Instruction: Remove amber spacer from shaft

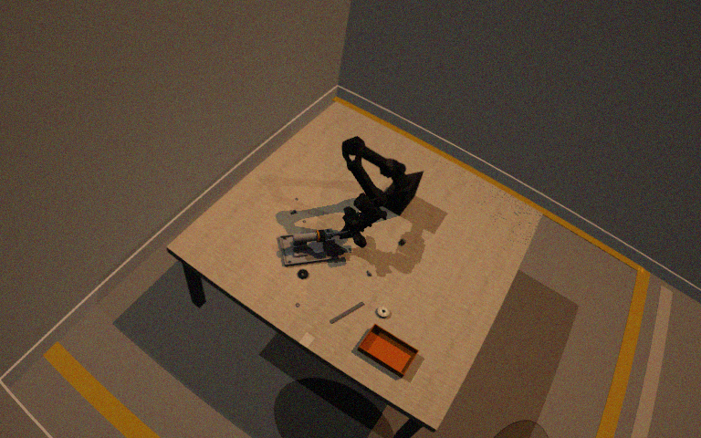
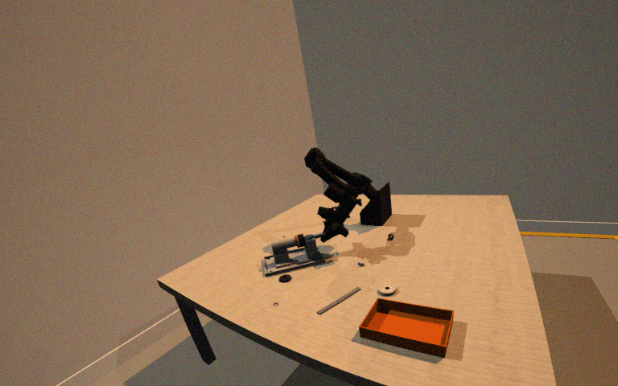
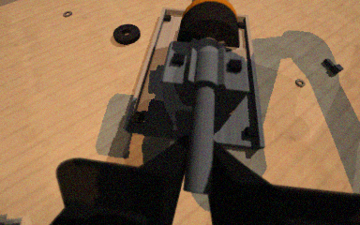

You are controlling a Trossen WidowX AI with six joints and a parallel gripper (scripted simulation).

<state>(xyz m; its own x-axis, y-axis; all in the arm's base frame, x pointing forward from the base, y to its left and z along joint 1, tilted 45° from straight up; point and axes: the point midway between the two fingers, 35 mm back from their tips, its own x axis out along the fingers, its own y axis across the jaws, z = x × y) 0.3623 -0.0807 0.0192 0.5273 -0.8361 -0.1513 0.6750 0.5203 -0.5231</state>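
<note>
Right now the grey shaft is 30 mm ahead of my gripper tip, 30 mm to the right of it and 20 mm above it. The rest, counted from my gripper tip: dark spacer 50 mm ahead, 50 mm to the right, 20 mm above; grey bar 250 mm ahead, 210 mm to the left, 50 mm below; amber spacer 70 mm ahead, 60 mm to the right, 20 mm above.
</note>
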